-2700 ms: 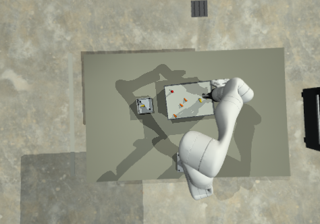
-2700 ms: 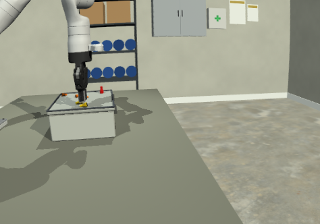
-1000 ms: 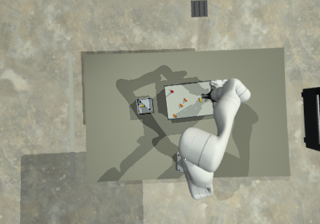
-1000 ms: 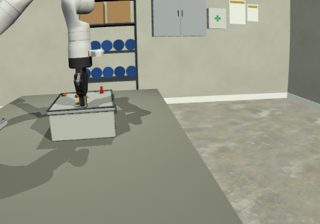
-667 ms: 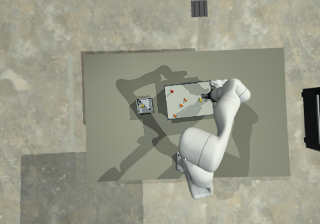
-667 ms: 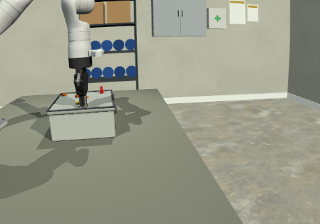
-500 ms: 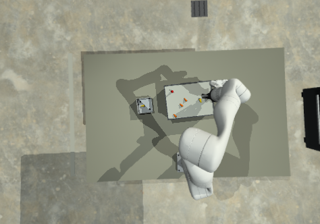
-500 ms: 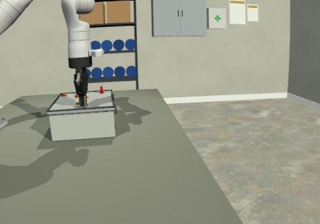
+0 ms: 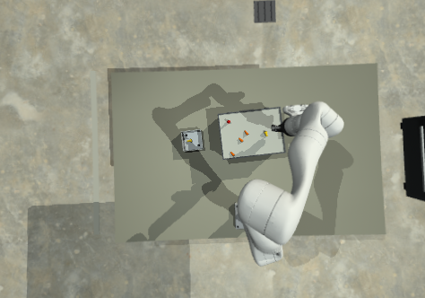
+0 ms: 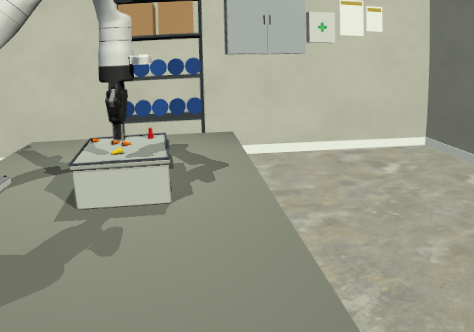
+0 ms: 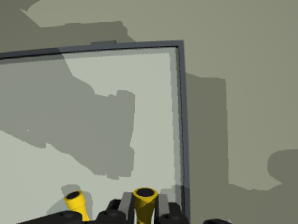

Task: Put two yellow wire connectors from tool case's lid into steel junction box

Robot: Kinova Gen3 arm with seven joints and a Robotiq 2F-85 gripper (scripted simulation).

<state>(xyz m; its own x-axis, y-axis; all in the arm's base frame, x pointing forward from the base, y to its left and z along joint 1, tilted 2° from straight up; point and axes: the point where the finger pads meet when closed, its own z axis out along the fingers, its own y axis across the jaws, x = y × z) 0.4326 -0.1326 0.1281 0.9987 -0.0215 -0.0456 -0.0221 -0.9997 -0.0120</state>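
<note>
Right now the steel junction box is 41 cm to the left of my hand, 16 cm below it and 3 cm behind it. The rest, counted from my hand: tool case 12 cm to the left, 9 cm below, 1 cm behind; then red connector 22 cm to the left, 5 cm below, 5 cm ahead.
</note>
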